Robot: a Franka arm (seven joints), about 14 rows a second.
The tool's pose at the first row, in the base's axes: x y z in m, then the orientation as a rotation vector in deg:
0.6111, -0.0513, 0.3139, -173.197, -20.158, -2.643
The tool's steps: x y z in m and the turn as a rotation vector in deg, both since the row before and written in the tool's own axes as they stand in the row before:
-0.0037, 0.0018, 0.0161, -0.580, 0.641, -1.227
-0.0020, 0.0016, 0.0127, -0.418, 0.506, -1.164
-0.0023, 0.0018, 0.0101, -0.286, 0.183, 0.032
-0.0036, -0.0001, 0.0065, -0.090, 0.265, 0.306
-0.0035, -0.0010, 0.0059, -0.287, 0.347, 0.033
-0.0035, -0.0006, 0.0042, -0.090, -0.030, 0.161
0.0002, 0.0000, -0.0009, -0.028, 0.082, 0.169
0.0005, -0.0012, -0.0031, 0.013, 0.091, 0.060
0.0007, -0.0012, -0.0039, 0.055, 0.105, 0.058
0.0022, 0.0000, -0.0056, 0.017, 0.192, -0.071
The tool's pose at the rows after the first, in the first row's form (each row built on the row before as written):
0.6082, -0.0523, 0.2976, -173.475, -22.010, -3.816
0.6071, -0.0531, 0.2847, -173.600, -23.770, -4.751
0.6058, -0.0545, 0.2744, -173.856, -23.731, -5.093
0.6026, -0.0548, 0.2677, -173.953, -23.252, -5.497
0.5993, -0.0542, 0.2616, -174.180, -23.197, -6.088
0.5960, -0.0542, 0.2572, -174.301, -22.960, -6.054
0.5961, -0.0542, 0.2581, -174.342, -22.698, -6.175
0.5961, -0.0532, 0.2613, -174.323, -22.599, -6.307
0.5962, -0.0522, 0.2653, -174.260, -22.500, -6.450
0.5980, -0.0521, 0.2711, -174.198, -22.593, -6.741

